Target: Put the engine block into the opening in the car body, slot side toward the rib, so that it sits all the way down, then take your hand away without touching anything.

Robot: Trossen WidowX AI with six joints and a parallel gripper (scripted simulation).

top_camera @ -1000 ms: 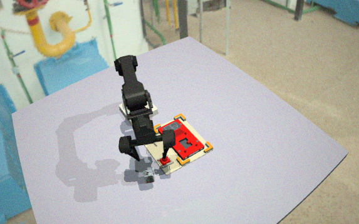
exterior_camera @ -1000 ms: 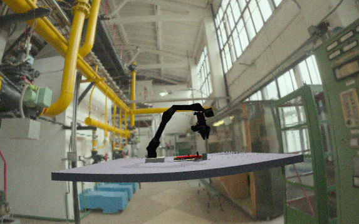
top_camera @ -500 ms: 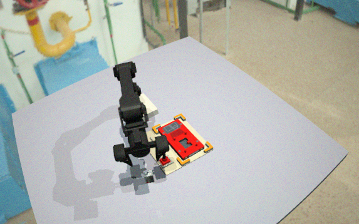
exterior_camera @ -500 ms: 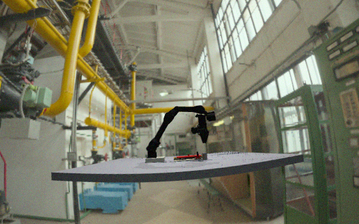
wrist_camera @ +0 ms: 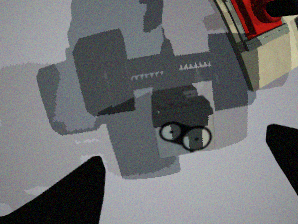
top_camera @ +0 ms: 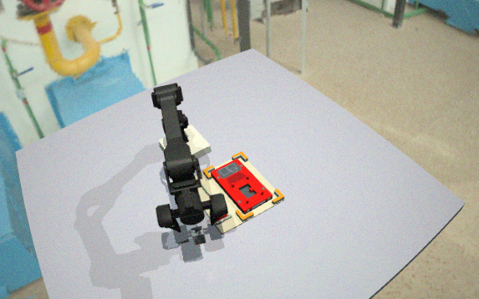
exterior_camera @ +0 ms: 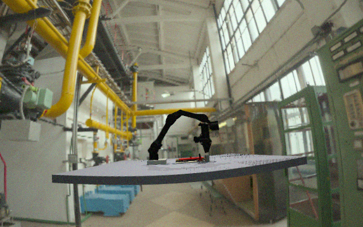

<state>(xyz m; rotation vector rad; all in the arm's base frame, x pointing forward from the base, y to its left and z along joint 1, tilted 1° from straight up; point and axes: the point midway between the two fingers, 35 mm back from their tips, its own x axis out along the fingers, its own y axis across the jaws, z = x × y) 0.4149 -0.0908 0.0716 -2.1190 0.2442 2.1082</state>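
My gripper tip is now 10 mm to the right of the engine block and 40 mm above it. The rest, counted from my gripper tip: black peg: 50 mm behind, 100 mm to the left, 30 mm below.
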